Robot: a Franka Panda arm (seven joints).
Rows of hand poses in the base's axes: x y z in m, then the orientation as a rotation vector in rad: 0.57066 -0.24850 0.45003 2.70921 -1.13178 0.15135; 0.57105 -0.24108 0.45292 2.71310 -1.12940 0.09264; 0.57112 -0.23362 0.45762 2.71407 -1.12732 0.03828; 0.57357 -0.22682 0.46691 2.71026 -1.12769 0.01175; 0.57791 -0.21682 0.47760 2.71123 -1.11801 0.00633; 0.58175 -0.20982 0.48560 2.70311 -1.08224 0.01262; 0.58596 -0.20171 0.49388 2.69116 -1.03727 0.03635; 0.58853 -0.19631 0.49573 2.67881 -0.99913 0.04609; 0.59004 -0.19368 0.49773 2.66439 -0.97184 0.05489; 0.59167 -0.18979 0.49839 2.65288 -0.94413 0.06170; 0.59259 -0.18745 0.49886 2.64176 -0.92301 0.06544; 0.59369 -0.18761 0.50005 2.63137 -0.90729 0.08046; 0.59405 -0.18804 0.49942 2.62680 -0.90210 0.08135; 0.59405 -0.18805 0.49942 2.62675 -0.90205 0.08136; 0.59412 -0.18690 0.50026 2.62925 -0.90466 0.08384; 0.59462 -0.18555 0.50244 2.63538 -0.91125 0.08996; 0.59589 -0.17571 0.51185 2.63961 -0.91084 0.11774; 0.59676 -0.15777 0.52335 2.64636 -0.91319 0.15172
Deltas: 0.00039 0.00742 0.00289 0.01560 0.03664 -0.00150; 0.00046 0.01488 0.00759 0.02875 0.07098 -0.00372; 0.00291 0.02168 0.01688 0.03233 0.08869 -0.00692; 0.00725 0.03168 0.02757 0.03107 0.09385 -0.00116; 0.01109 0.03868 0.03557 0.00985 0.10016 0.01853; 0.01530 0.04679 0.04385 -0.02202 0.09839 0.04423; 0.01787 0.05219 0.04570 -0.04799 0.10391 0.06501; 0.01938 0.05482 0.04770 -0.07172 0.10834 0.07859; 0.02101 0.05871 0.04836 -0.09243 0.11309 0.09333; 0.02193 0.06105 0.04883 -0.10982 0.11834 0.10391; 0.02303 0.06089 0.05002 -0.12761 0.11481 0.11213; 0.02339 0.06046 0.04939 -0.13347 0.11668 0.11425; 0.02339 0.06045 0.04939 -0.13353 0.11669 0.11427; 0.02346 0.06160 0.05023 -0.13113 0.11376 0.11347; 0.02396 0.06295 0.05241 -0.12517 0.10651 0.11140; 0.02523 0.07279 0.06182 -0.12822 0.08689 0.11485; 0.02610 0.09073 0.07332 -0.12932 0.06181 0.11768
